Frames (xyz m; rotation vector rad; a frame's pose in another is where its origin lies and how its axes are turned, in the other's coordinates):
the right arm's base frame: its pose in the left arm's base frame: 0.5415 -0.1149 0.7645 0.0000 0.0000 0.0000
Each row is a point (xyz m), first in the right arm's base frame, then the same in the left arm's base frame.
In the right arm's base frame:
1: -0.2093 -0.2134 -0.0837
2: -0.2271 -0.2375 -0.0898
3: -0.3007 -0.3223 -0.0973
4: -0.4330 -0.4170 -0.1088
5: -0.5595 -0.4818 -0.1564
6: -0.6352 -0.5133 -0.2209
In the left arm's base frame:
1: 0.3322 -0.3283 0.6808
2: 0.3144 -0.3524 0.6747
3: 0.2408 -0.4372 0.6672
4: 0.1085 -0.5319 0.6557
5: -0.0180 -0.5967 0.6081
6: -0.0937 -0.6282 0.5436

